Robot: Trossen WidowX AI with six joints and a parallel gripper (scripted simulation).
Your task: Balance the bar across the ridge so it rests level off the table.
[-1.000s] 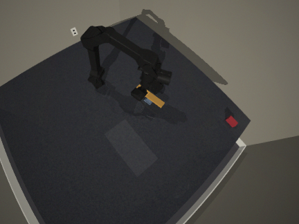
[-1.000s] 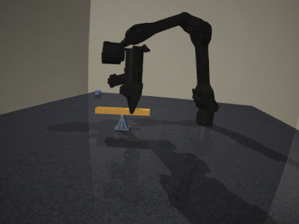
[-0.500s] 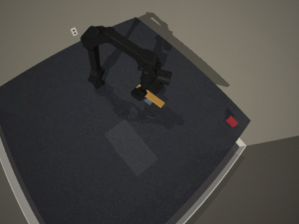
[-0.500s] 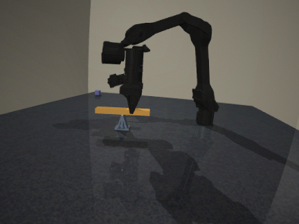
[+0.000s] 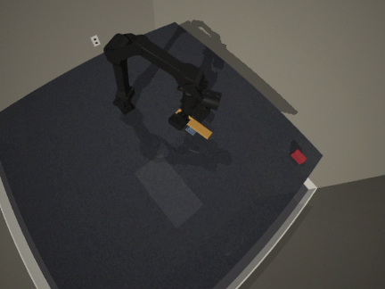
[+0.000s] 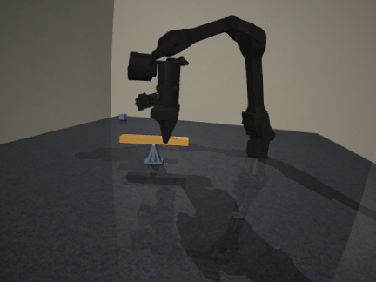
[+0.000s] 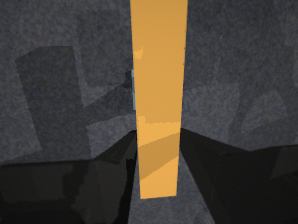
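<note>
Right now my gripper tip is 30 mm short of the orange bar and 10 mm to the right of it. Round my gripper tip: blue-grey triangular ridge: 30 mm ahead, 10 mm to the left, 30 mm below; then small purple cube: 470 mm ahead, 670 mm to the right, 40 mm below; then red block: 470 mm ahead, 330 mm to the left, 40 mm below.
</note>
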